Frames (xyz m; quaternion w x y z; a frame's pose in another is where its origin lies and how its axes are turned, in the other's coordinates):
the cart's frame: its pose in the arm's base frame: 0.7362 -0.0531 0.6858 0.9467 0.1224 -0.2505 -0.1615
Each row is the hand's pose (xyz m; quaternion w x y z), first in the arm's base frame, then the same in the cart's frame.
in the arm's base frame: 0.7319 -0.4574 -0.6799 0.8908 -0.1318 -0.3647 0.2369
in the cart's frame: -0.4488 -0.7991 -1.0902 0.8803 -0.1156 -0.1144 0.4458
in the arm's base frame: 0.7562 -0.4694 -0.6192 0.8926 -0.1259 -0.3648 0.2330
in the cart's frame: -0.3981 -0.7852 -1.0496 0.8834 -0.1112 -0.1136 0.4409
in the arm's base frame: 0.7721 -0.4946 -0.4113 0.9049 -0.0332 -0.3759 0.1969
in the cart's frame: -0.2854 -0.7395 -0.8784 0.9149 -0.0322 -0.1104 0.3869
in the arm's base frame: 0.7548 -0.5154 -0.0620 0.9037 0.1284 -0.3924 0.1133
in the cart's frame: -0.1401 -0.6536 -0.5714 0.9512 0.1027 -0.1105 0.2691
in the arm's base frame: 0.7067 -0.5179 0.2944 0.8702 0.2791 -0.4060 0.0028
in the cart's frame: -0.0238 -0.5562 -0.2453 0.9592 0.2240 -0.1210 0.1230
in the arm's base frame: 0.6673 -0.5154 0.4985 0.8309 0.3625 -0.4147 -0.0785
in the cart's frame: 0.0316 -0.4997 -0.0531 0.9475 0.2888 -0.1355 0.0198
